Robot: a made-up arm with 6 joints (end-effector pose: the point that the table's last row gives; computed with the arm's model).
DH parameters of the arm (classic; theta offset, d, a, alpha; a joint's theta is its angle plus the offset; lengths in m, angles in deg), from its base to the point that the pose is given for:
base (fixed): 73.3 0 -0.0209 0
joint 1: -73.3 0.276 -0.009 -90
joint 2: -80.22 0 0.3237 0
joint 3: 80.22 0.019 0.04 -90
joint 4: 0 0.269 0.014 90
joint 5: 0 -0.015 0.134 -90
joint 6: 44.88 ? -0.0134 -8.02
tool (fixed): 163.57 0.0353 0 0
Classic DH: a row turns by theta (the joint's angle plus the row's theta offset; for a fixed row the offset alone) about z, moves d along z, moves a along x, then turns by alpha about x.
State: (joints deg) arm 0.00 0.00 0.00 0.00 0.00 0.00
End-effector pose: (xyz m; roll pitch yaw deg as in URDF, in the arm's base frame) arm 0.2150 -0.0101 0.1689 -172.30 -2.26 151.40
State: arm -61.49 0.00 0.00 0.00 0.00 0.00
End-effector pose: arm 0.1082 -0.2095 0.1689 -172.30 -2.26 89.91
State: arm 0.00 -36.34 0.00 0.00 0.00 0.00
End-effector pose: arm 0.2337 -0.0101 0.3261 168.73 29.21 146.77
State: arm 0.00 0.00 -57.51 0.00 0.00 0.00
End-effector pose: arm 0.4934 -0.0101 0.5138 152.19 45.95 136.53
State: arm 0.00 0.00 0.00 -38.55 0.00 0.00
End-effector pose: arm 0.1912 0.0761 0.1689 -172.30 -2.26 -170.05
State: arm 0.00 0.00 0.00 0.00 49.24 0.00
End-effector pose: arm 0.0540 -0.0101 0.1318 -142.23 -43.65 138.62
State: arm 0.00 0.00 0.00 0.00 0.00 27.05
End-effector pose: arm 0.2191 -0.0048 0.1689 -172.30 -2.26 124.35
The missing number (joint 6, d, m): 0.1221
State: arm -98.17 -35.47 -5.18 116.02 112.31 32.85
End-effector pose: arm 0.1520 -0.1955 0.3957 -14.79 -50.84 -165.05
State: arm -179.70 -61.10 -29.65 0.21 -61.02 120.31
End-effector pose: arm 0.0416 -0.0311 0.7431 22.75 -21.83 -33.36
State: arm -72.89 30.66 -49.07 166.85 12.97 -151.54
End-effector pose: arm 0.0900 -0.2708 0.0661 163.44 17.76 60.32
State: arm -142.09 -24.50 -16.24 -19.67 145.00 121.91
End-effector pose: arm 0.0025 0.0545 0.3268 -41.75 69.14 -2.53
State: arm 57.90 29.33 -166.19 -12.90 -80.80 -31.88
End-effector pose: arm 0.0357 0.1305 0.8108 -0.66 -36.19 50.78
